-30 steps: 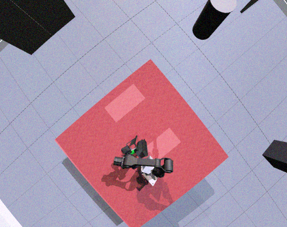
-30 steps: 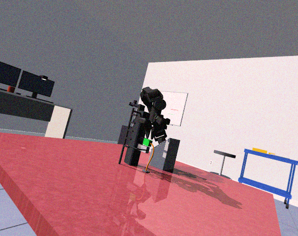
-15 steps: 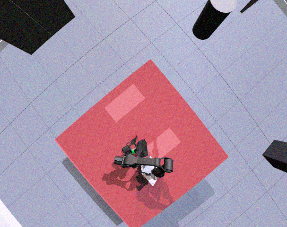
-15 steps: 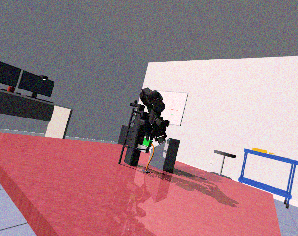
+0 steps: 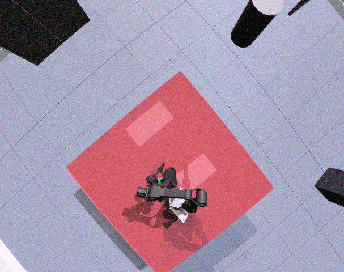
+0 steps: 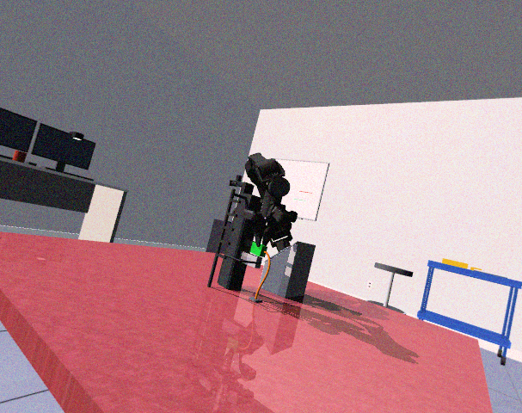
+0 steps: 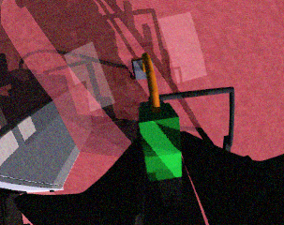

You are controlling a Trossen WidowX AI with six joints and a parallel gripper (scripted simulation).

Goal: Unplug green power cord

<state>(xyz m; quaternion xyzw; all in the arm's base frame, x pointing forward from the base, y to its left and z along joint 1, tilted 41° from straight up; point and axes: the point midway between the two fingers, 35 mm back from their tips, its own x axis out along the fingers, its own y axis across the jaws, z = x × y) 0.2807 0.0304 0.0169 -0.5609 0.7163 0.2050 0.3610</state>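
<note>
My gripper tip is now 2 cm to the left of the green plug. The rest, counted from my gripper tip: power strip: 10 cm to the right, 3 cm behind.
</note>
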